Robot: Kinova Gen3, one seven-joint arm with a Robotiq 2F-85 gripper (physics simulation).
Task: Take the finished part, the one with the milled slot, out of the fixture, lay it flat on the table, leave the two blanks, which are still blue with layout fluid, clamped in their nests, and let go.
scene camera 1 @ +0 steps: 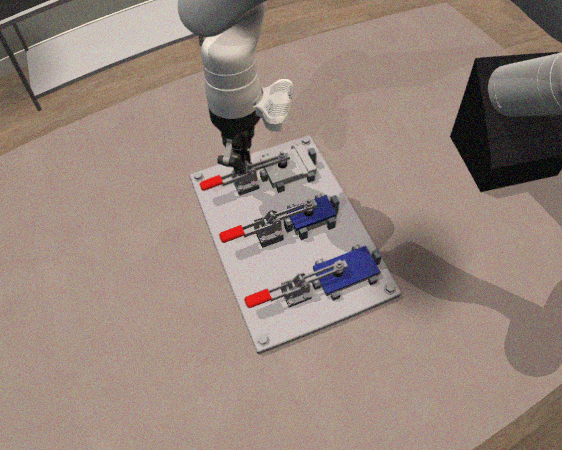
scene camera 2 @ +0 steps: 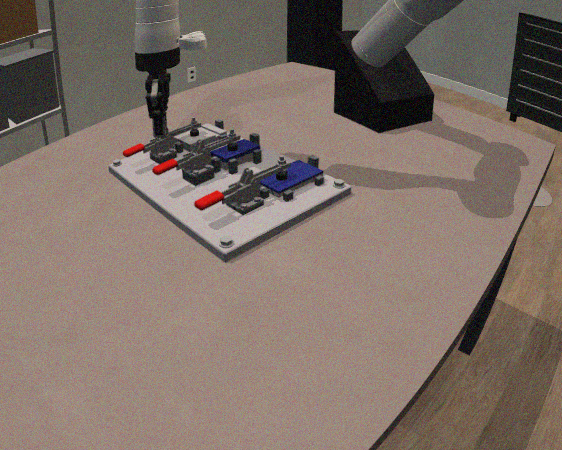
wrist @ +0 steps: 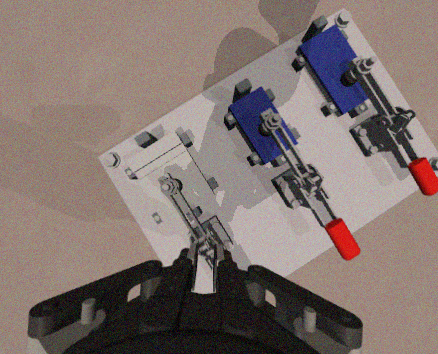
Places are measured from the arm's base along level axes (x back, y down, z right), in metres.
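Pixels of known places: gripper, fingertip midpoint: (scene camera 1: 242,167) (scene camera 2: 160,134) (wrist: 205,254); arm's base, link origin: (scene camera 1: 509,90) (scene camera 2: 369,51).
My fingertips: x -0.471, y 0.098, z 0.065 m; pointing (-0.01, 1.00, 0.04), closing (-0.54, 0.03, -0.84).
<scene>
Ahead of a thing's pixels: the offset from my fingertips to its top centre. "pt": to the spot under its first point.
The finished part, a grey plate @(dx +0.079, dy +0.024, dz +0.001 m) (scene camera 1: 295,172) (scene camera 2: 207,132) (wrist: 187,165) with a milled slot, lies in its nest at one end of the fixture plate (scene camera 1: 270,327) (scene camera 2: 270,220) (wrist: 280,245). Its toggle clamp arm is down, with the spindle over the part. The clamp's red handle @(dx -0.032, dy -0.012, dz -0.005 m) (scene camera 1: 211,182) (scene camera 2: 133,149) lies low; the gripper hides it in the wrist view. The middle blue blank @(dx +0.079, dy +0.019, dz -0.110 m) (scene camera 1: 326,209) (scene camera 2: 245,148) (wrist: 250,112) and the end blue blank @(dx +0.095, dy +0.029, dz -0.219 m) (scene camera 1: 357,272) (scene camera 2: 302,172) (wrist: 325,55) sit under lowered clamps. My gripper (scene camera 1: 241,169) (scene camera 2: 160,131) (wrist: 205,254) is shut on the finished part's clamp linkage.
The other two clamps' red handles @(pt dx -0.053, dy -0.001, dz -0.118 m) (scene camera 1: 231,233) @(dx -0.021, dy -0.007, dz -0.225 m) (scene camera 1: 258,298) (scene camera 2: 165,166) (scene camera 2: 209,200) lie beside the gripper's side of the plate. Stop posts stand around each nest. The black robot base (scene camera 1: 515,150) (scene camera 2: 382,95) stands beyond the fixture on the table.
</scene>
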